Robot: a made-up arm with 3 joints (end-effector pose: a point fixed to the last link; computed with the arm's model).
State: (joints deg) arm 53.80 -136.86 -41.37
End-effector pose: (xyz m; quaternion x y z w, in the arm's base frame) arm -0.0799 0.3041 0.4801 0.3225 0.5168 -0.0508 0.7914
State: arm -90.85 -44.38 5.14
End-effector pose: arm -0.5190 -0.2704 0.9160 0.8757 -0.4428 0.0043 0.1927
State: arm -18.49 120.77 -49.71
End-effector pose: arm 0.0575 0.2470 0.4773 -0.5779 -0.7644 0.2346 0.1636
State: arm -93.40 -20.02 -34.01
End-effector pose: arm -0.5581 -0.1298 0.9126 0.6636 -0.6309 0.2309 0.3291
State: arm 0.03 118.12 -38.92
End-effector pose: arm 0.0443 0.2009 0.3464 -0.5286 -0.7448 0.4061 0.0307
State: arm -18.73 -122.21 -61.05
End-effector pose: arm -0.1685 0.0689 0.9887 0.6807 0.3919 0.4649 0.4086
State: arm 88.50 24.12 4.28
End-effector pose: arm -0.4612 -0.3653 0.2238 -0.1685 -0.1126 0.8569 0.4740
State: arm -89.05 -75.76 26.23
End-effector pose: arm -0.3900 -0.3975 0.9198 0.9635 -0.1510 -0.1167 0.1875
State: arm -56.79 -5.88 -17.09
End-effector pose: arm -0.5438 0.1356 0.8058 0.5153 -0.6565 0.2919 0.4672
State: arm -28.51 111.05 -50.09
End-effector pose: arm 0.0197 0.2788 0.5067 -0.5169 -0.7844 0.2158 0.2664
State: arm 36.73 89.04 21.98
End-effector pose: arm -0.1253 -0.0565 0.1070 -0.0380 0.6101 -0.7897 0.0517
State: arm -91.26 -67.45 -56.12
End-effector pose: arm -0.4657 -0.3677 0.8977 0.7529 -0.3264 0.5301 0.2137
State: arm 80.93 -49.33 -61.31
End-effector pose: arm -0.5284 0.0507 0.2734 -0.2550 0.4919 0.4719 0.6858
